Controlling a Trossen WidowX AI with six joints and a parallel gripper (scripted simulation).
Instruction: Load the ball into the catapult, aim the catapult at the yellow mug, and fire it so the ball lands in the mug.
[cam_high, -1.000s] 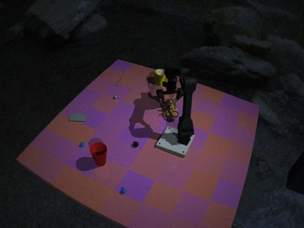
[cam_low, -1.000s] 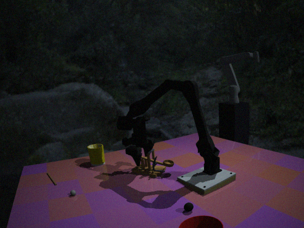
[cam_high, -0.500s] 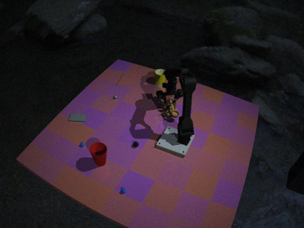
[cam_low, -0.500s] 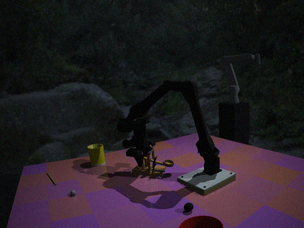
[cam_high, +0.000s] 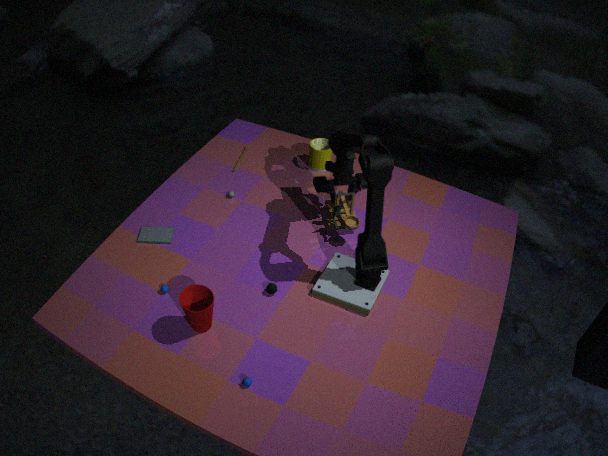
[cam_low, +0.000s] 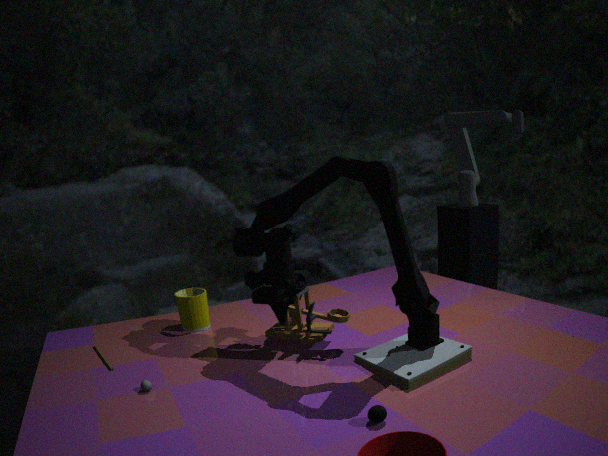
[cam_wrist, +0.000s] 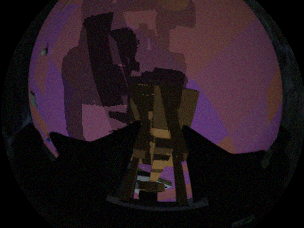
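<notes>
My gripper tip is 20 mm short of the black ball, 410 mm to the right of it and 40 mm above it. Also, from my gripper tip: grey ball: 370 mm ahead, 110 mm to the left, 40 mm below; wooden catapult: 40 mm behind, 60 mm to the left, 20 mm above; yellow mug: 190 mm ahead, 230 mm to the right, 30 mm below.
</notes>
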